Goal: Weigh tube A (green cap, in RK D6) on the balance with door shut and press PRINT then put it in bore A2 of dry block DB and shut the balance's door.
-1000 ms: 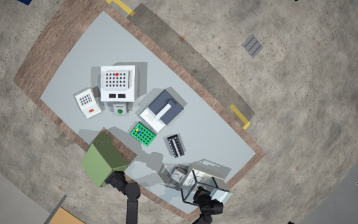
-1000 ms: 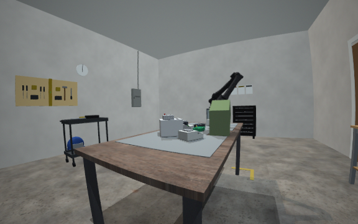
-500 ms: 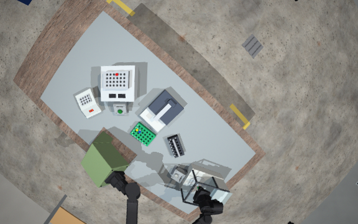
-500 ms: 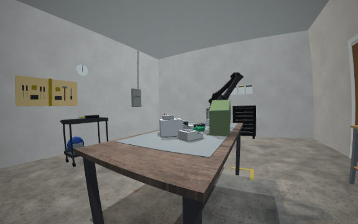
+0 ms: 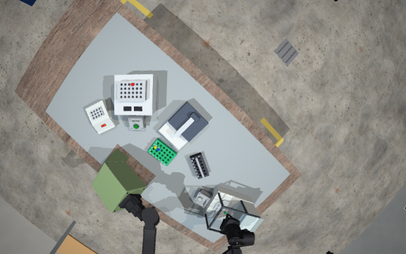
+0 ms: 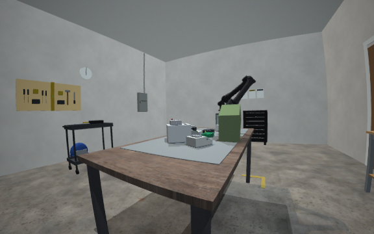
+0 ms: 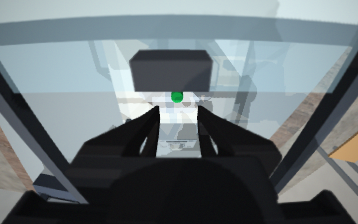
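Right now the sliding door is 30 mm ahead of my hand, 80 mm to the right of it and 40 mm above it. Also, from my hand: green-capped tube 60 mm below; white print key 50 mm behind, 140 mm to the left, 100 mm below; balance pan 90 mm below.
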